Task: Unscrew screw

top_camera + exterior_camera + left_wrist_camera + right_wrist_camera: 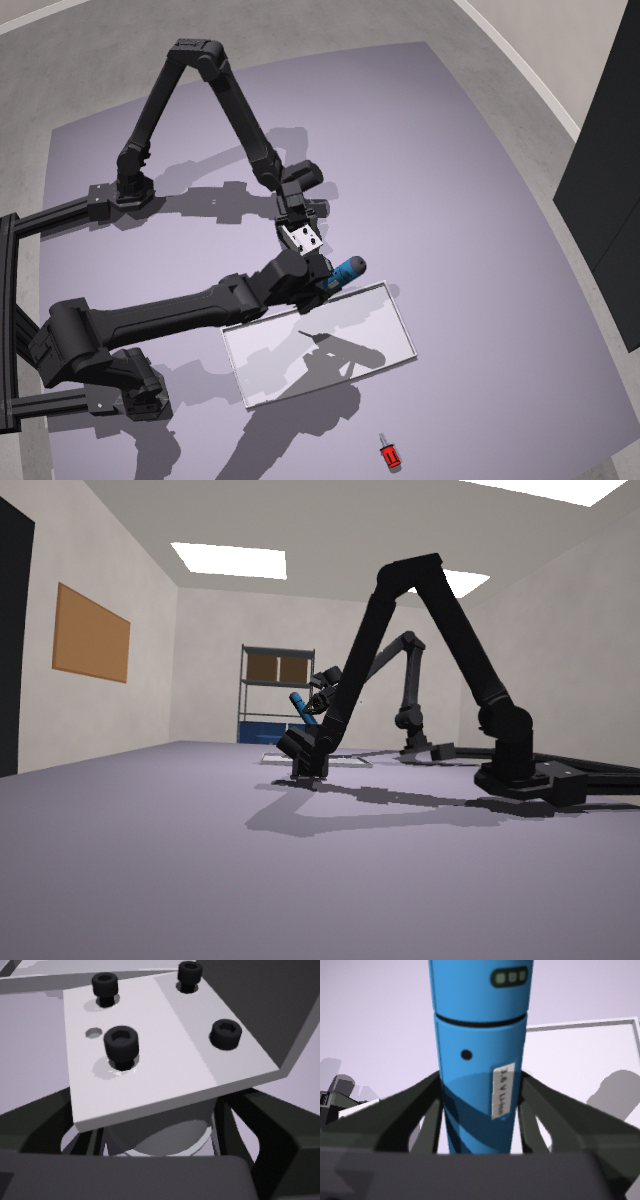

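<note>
Now: the joint module body 1 cm above my left hand. Also, from my left hand: white tray 2 cm behind, 26 cm to the right, 2 cm below; then white bracket 5 cm above; then red hand screwdriver 8 cm ahead, 57 cm to the right, 1 cm below.
</note>
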